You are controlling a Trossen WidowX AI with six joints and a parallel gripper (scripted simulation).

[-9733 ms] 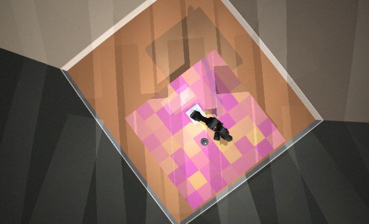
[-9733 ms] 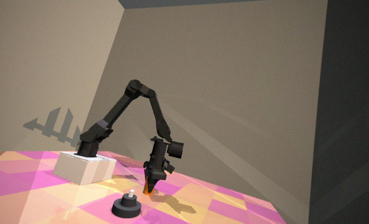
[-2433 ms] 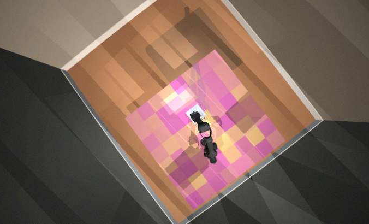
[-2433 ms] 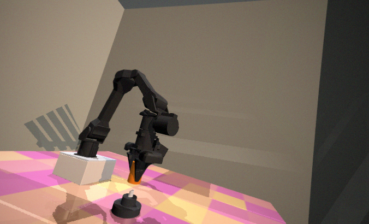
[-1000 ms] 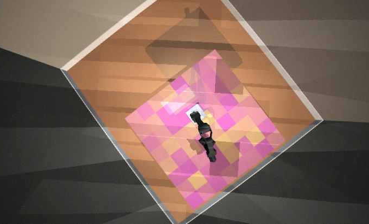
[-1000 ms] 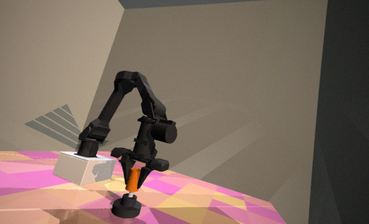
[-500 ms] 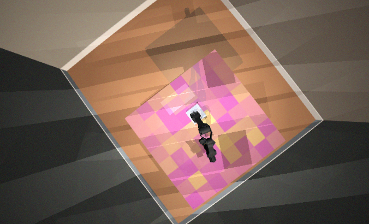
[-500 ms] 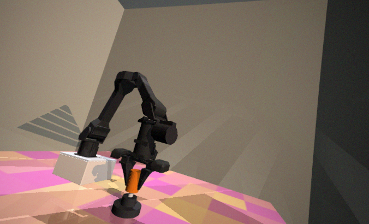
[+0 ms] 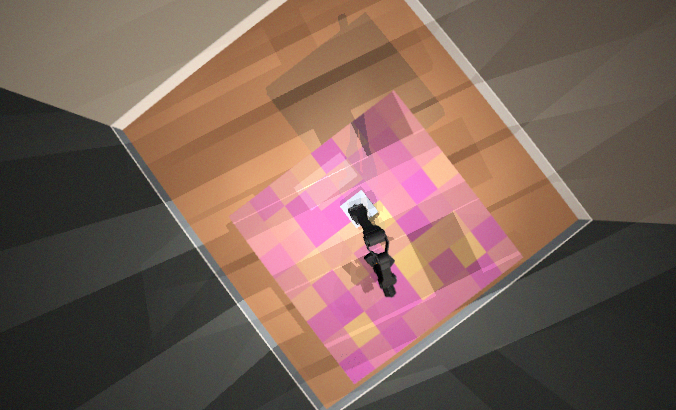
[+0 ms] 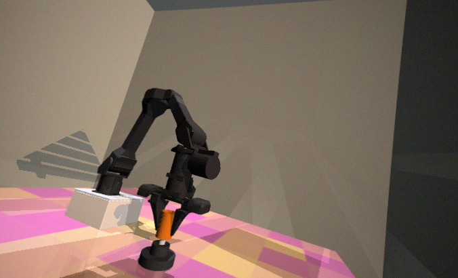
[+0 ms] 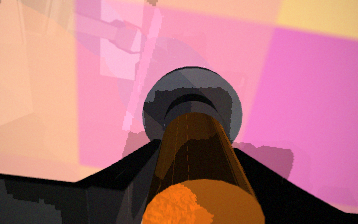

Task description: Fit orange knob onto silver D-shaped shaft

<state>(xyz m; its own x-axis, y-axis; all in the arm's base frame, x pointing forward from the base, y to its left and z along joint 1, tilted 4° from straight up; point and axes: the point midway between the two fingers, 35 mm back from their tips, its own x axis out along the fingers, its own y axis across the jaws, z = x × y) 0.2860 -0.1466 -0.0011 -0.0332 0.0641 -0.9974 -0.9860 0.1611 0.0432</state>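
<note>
My gripper tip is 40 mm above the dark round pedestal. Round my gripper tip: orange knob 30 mm above.
</note>
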